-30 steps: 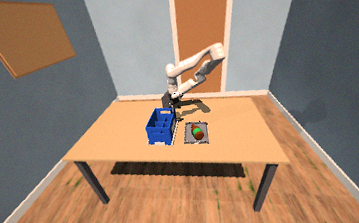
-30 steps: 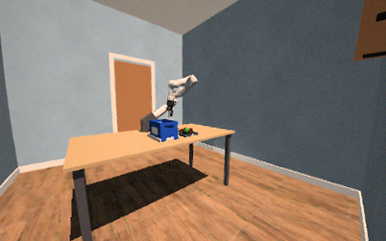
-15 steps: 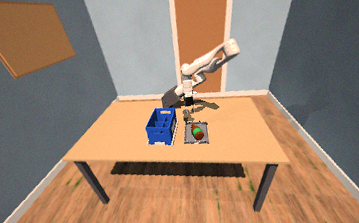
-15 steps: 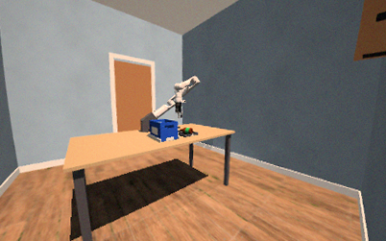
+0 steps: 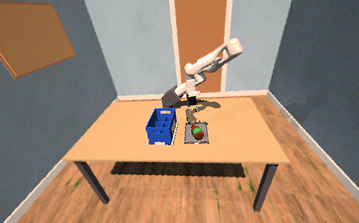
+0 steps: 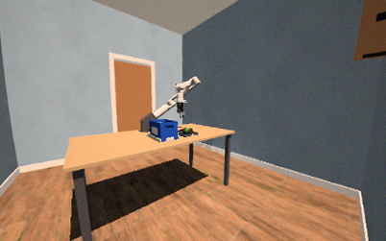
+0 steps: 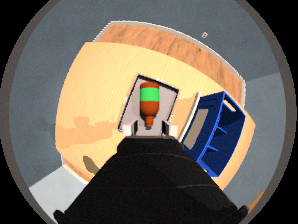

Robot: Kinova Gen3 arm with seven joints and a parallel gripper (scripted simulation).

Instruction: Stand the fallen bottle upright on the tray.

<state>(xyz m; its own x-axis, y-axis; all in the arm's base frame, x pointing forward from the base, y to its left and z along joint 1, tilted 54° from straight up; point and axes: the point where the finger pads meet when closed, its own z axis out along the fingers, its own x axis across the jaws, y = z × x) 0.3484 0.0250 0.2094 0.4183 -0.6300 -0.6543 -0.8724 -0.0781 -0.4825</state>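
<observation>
The bottle is 40 mm ahead of my hand, 20 mm to the left of it and 160 mm below it. From my hand the other things lie so: blue crate: 50 mm ahead, 260 mm to the right, 120 mm below; then tray: 30 mm ahead, 20 mm to the left, 190 mm below.
</observation>
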